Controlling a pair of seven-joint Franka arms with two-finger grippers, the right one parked.
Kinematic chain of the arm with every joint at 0, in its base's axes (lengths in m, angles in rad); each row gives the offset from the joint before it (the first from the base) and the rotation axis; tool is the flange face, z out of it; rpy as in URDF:
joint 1: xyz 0 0 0.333 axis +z
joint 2: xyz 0 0 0 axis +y
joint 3: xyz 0 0 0.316 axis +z
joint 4: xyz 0.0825 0 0 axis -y
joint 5: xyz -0.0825 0 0.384 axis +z
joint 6: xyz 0 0 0 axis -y
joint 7: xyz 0.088 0 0 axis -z
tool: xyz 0 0 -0.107 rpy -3.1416 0 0
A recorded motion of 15 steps. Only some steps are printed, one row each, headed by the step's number.
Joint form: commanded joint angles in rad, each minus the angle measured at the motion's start. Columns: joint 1, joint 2, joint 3, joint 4, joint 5, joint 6, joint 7.
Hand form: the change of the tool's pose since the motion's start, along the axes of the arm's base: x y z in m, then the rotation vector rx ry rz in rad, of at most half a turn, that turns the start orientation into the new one. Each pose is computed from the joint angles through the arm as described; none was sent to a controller.
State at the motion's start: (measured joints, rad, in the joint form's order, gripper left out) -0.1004 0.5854 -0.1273 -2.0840 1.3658 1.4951 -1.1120
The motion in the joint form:
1: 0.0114 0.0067 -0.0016 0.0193 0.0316 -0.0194 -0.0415
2: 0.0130 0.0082 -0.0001 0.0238 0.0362 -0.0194 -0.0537
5: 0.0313 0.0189 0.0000 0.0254 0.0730 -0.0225 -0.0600
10: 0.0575 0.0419 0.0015 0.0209 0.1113 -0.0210 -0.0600
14: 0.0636 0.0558 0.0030 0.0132 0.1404 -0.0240 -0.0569
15: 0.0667 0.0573 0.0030 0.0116 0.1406 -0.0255 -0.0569
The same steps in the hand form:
1: 0.0085 0.0061 0.0050 0.0275 -0.0575 -0.0046
2: 0.0104 0.0075 0.0057 0.0297 -0.0734 -0.0045
5: 0.0127 0.0177 0.0027 0.0491 -0.0761 -0.0174
10: 0.0105 0.0326 -0.0088 0.0668 -0.0540 -0.0263
14: 0.0077 0.0372 -0.0164 0.0835 -0.0336 -0.0457
15: 0.0066 0.0391 -0.0175 0.0852 -0.0304 -0.0424

